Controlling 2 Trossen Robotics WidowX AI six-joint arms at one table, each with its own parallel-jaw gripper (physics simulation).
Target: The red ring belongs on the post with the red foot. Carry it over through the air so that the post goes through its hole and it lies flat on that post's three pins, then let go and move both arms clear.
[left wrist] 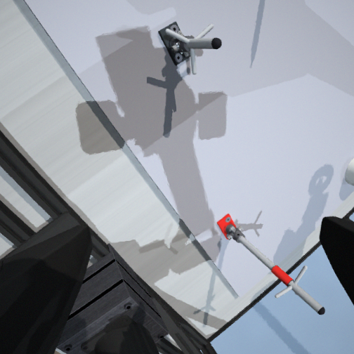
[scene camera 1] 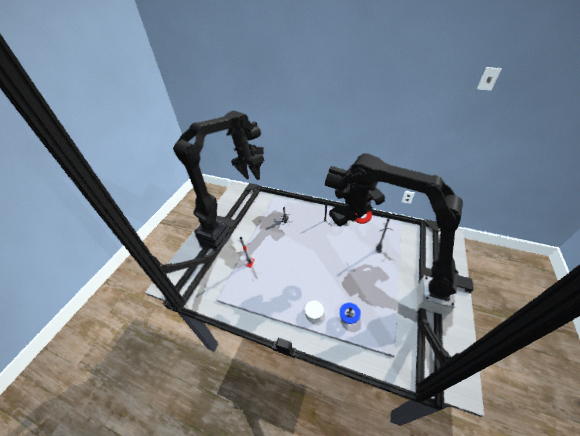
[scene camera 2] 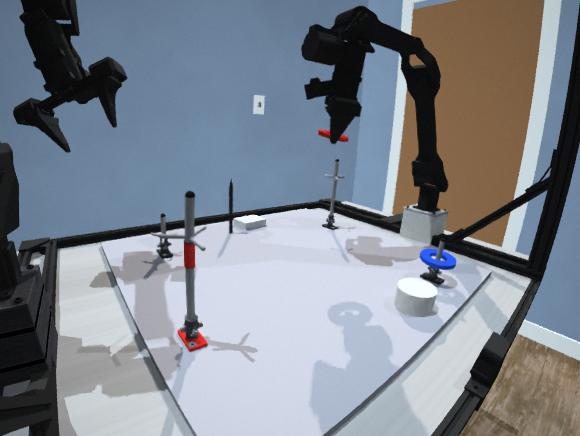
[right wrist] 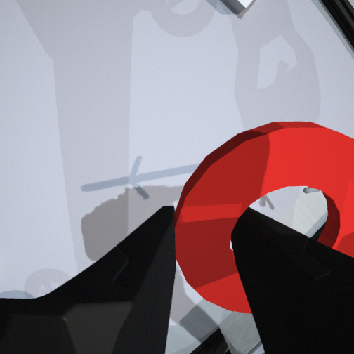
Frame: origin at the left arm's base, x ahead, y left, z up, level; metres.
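Seen in the pictures: left gripper, fingertip midpoint: (scene camera 1: 253, 179) (scene camera 2: 91, 139); right gripper, fingertip midpoint: (scene camera 1: 355, 219) (scene camera 2: 332, 142); left arm's base, link origin: (scene camera 1: 209, 226); right arm's base, link origin: (scene camera 1: 439, 290) (scene camera 2: 426, 208).
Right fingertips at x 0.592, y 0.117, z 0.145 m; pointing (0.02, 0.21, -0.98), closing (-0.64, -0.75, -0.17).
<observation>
Pixels of each thing's top centre, then the offset from my right fingertips to it. "spot": a spot on its surface instead.
- red ring, top centre: (scene camera 2: 333, 130) (scene camera 1: 362, 212) dx +0.016, dy +0.016, dz +0.027 m
- post with the red foot, surface spot: (scene camera 2: 190, 290) (scene camera 1: 245, 254) spot: dx -0.379, dy -0.181, dz -0.162 m
- tall grey post, surface spot: (scene camera 2: 334, 195) spot: dx +0.113, dy +0.089, dz -0.146 m
- short post, surface spot: (scene camera 2: 163, 232) (scene camera 1: 283, 213) spot: dx -0.340, dy +0.111, dz -0.190 m
- black spike, top centre: (scene camera 2: 231, 178) (scene camera 1: 326, 199) dx -0.153, dy +0.180, dz -0.101 m
- white block, top centre: (scene camera 2: 250, 218) dx -0.080, dy +0.211, dz -0.221 m
- white cylinder, top centre: (scene camera 2: 417, 287) (scene camera 1: 314, 309) dx -0.054, dy -0.280, dz -0.206 m
- blue ring, top centre: (scene camera 2: 438, 255) (scene camera 1: 350, 312) dx +0.066, dy -0.254, dz -0.188 m
The red ring (scene camera 1: 365, 219) (scene camera 2: 324, 133) (right wrist: 300, 150) is high in the air, gripped by one side of its rim. My right gripper (scene camera 2: 333, 142) (right wrist: 201, 216) is shut on it, one finger outside the ring and one through its hole. In scene camera 2 the ring is tilted slightly and appears above a tall grey post. The post with the red foot (scene camera 1: 245, 251) (scene camera 2: 190, 290) (left wrist: 255, 252) stands upright at the left, with a red band below its three pins and no ring on it. My left gripper (scene camera 1: 252, 177) (scene camera 2: 92, 138) (left wrist: 206, 233) is wide open and empty, high over the left side.
A tall grey post (scene camera 1: 384, 235) (scene camera 2: 334, 195) stands at the back right. A short post (scene camera 1: 285, 216) (scene camera 2: 163, 232) (left wrist: 201, 43) and a black spike (scene camera 1: 325, 213) (scene camera 2: 231, 207) stand further left. A white block (scene camera 2: 250, 223), white cylinder (scene camera 1: 314, 311) (scene camera 2: 416, 298) and a post bearing a blue ring (scene camera 1: 342, 313) (scene camera 2: 426, 258) are also there.
</observation>
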